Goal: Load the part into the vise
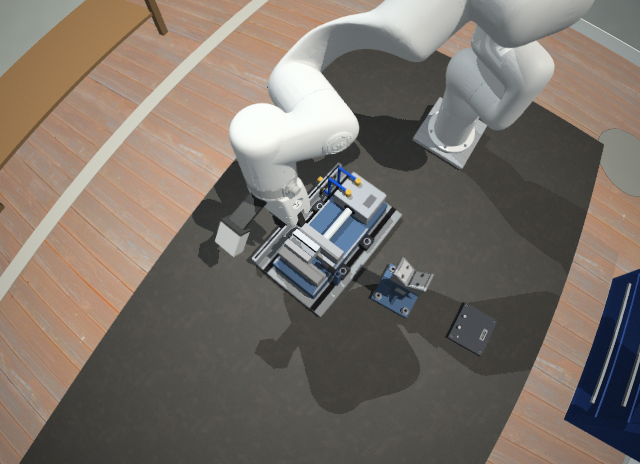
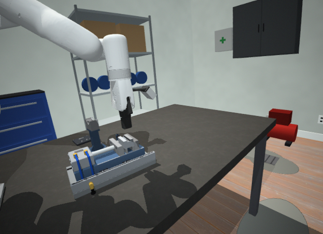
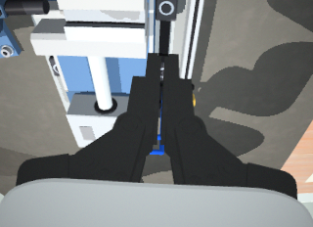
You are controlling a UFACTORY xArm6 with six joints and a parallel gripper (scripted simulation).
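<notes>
Right now my hand is 80 mm above the part, 40 mm to the right of it and 10 mm short of it. Round my hand: moving jaw 110 mm below, 70 mm to the left, 20 mm behind; then fixed jaw 110 mm below, 60 mm to the left, 50 mm ahead; then work stop 110 mm to the left, 90 mm below, 30 mm ahead.
</notes>
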